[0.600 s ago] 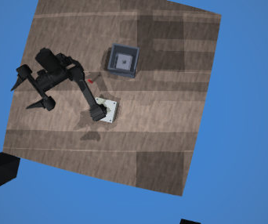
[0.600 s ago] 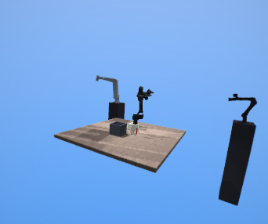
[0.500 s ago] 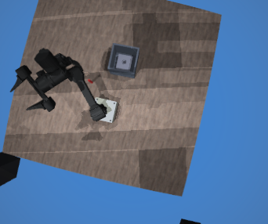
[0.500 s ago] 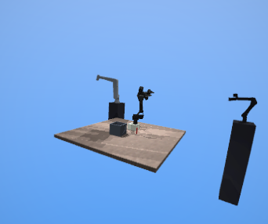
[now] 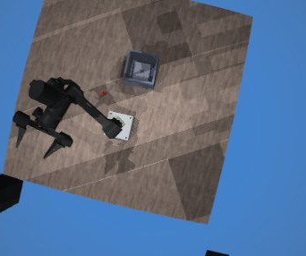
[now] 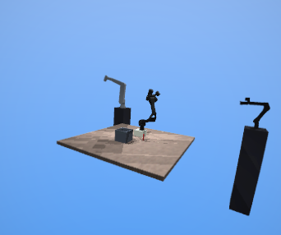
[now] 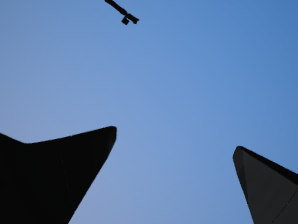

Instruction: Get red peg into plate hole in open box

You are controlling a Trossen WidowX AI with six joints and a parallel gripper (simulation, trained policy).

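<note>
Right now my gripper tip is 290 mm short of the red peg, 20 mm to the left of it and 520 mm above it.
</note>
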